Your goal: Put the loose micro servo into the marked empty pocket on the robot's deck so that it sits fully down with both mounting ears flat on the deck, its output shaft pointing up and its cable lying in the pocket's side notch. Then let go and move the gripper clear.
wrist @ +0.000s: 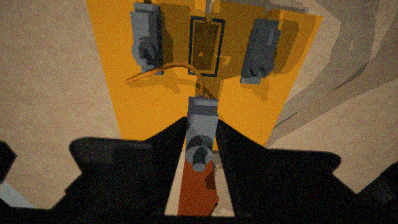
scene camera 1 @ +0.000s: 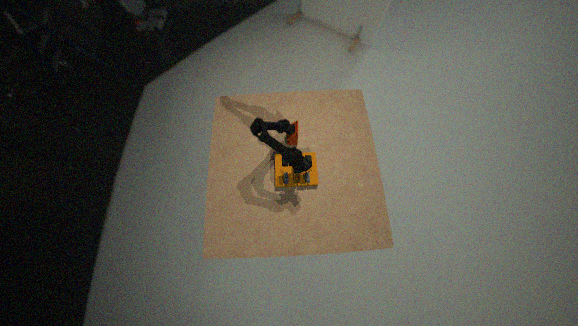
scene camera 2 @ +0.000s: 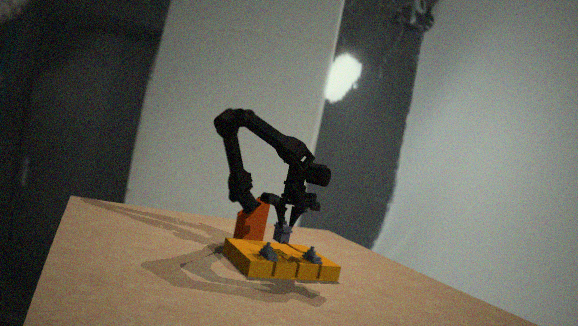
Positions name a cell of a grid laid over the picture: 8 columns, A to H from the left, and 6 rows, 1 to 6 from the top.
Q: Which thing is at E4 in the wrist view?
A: A grey micro servo.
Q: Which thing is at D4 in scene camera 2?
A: My gripper.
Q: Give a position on an orange deck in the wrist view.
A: C3
